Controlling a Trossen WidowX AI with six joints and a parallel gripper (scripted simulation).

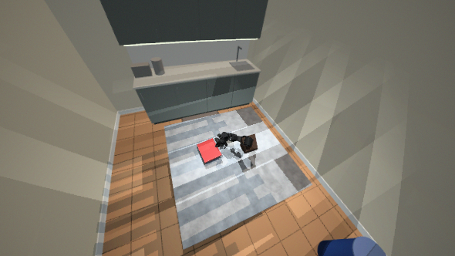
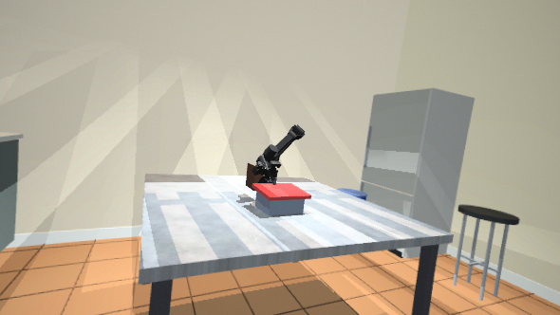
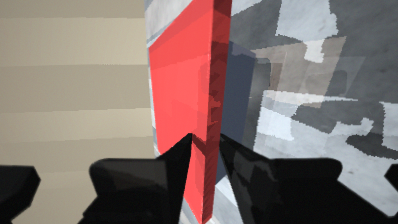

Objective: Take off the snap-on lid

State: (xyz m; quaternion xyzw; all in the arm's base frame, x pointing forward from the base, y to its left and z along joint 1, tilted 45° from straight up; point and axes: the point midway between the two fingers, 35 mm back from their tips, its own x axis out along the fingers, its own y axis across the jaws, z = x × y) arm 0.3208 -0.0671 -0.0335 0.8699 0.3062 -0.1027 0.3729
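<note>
The red lid lies 80 mm ahead of my gripper tip. Round my gripper tip: grey storage box: 70 mm ahead, 50 mm below.
</note>
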